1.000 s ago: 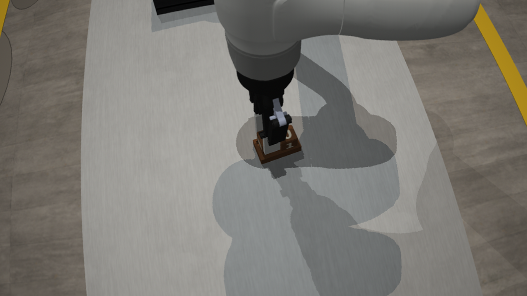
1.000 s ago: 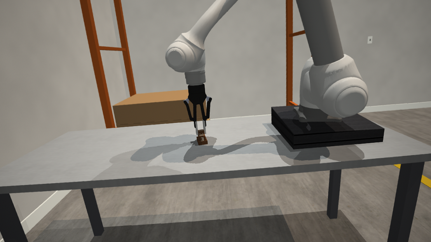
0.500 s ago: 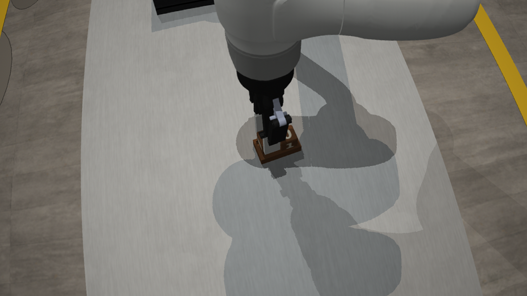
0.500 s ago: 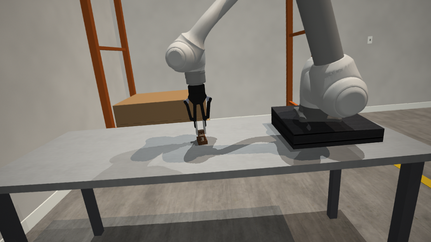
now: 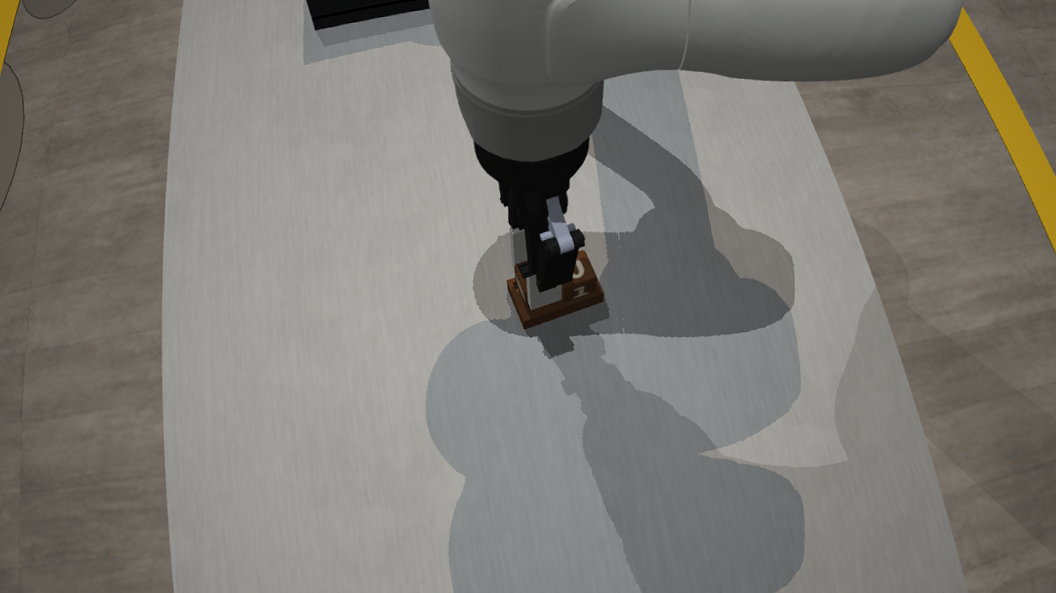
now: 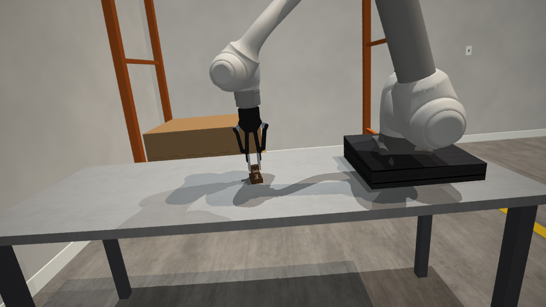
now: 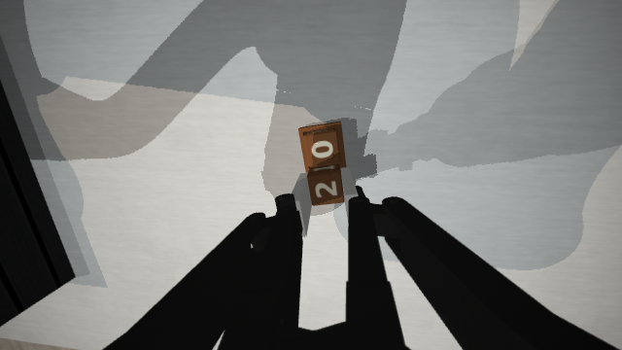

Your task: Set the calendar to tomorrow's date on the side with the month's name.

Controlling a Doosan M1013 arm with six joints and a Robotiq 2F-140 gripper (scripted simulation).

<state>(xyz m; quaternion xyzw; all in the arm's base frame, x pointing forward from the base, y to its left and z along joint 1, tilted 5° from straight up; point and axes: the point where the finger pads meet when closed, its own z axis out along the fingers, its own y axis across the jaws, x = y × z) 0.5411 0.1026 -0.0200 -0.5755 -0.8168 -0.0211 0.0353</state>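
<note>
My gripper is now 1 cm past the brown calendar tray, 2 cm to the right of it and 6 cm above it.
</note>
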